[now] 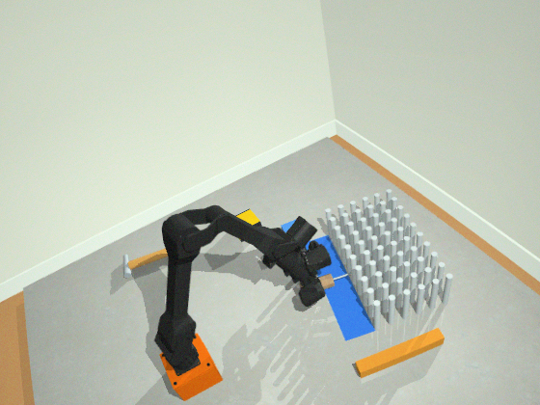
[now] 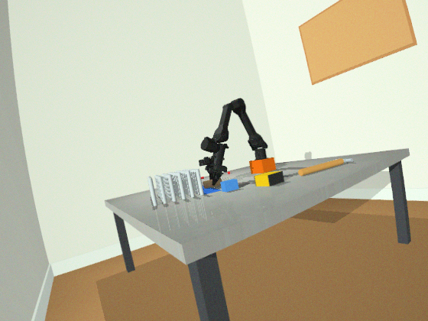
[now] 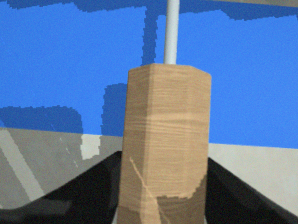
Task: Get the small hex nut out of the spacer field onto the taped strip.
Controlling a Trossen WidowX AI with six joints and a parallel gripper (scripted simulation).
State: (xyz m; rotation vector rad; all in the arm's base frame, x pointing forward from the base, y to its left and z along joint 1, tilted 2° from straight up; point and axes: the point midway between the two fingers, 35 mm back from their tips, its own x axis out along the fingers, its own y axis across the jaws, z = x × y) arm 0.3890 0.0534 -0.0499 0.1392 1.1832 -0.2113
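Now: the blue taped strip 50 mm ahead of my gripper tip, 10 mm to the right of it and 10 mm below it. From my gripper tip the other things lie so: blue block 220 mm to the left, 50 mm ahead, 10 mm above; wire hook tool 100 mm ahead, 20 mm to the right; hex nut 200 mm ahead, 50 mm to the right, 10 mm below.
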